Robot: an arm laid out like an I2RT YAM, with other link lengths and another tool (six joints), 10 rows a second.
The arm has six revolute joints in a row. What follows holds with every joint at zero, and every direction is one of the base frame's.
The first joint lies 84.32 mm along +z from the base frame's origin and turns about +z.
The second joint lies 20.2 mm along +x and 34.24 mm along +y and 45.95 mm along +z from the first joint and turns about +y.
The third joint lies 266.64 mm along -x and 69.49 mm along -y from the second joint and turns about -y.
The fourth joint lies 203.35 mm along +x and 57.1 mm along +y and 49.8 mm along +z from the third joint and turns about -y.
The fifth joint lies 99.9 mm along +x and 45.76 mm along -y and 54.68 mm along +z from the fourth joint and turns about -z.
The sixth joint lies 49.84 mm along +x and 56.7 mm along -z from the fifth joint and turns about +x.
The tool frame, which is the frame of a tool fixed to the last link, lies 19 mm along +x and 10 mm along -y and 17 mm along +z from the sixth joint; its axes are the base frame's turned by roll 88.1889, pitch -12.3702 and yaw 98.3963 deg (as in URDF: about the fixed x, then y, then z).
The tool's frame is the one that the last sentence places.
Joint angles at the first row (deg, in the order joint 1, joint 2, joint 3, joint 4, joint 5, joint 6):
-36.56, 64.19, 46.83, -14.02, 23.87, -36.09
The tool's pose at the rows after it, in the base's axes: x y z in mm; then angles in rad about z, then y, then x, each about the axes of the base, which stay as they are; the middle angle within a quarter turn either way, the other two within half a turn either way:
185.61, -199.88, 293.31, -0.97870, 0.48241, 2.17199
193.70, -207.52, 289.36, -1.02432, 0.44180, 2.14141
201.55, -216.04, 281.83, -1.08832, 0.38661, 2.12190
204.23, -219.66, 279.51, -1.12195, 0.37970, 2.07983
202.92, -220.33, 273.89, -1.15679, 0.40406, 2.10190
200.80, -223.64, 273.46, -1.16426, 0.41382, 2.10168
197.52, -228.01, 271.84, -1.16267, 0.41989, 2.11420
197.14, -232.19, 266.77, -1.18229, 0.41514, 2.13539
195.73, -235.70, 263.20, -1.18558, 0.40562, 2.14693
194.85, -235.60, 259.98, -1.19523, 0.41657, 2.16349
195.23, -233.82, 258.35, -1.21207, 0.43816, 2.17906
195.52, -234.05, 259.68, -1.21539, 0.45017, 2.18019
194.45, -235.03, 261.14, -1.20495, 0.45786, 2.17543
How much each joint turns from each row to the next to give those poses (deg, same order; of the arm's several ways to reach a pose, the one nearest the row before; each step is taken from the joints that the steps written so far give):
-0.02, 0.55, -0.65, 4.96, 1.42, -5.50
0.08, 2.84, -0.37, 4.08, 2.60, -3.87
-0.06, 3.32, -0.34, 3.76, 2.89, -4.47
-0.32, 1.01, -1.89, 5.53, 0.72, -4.19
-0.93, 0.04, -1.15, 0.99, -2.73, -1.60
-1.17, 0.15, -0.34, 1.03, -1.61, -1.04
-1.46, 0.30, 0.03, -0.01, -1.87, -0.02
-0.93, 1.08, 0.07, 0.02, -1.09, -0.65
-0.77, 0.72, 0.00, 0.03, -0.43, -0.05
-0.38, 0.07, -0.43, -0.03, -1.28, -0.09
-0.08, -0.21, -0.36, -0.03, -1.58, -0.42
-0.20, -0.06, 0.16, 0.06, -0.84, -0.26
-0.40, -0.13, 0.00, 0.31, -0.62, 0.24

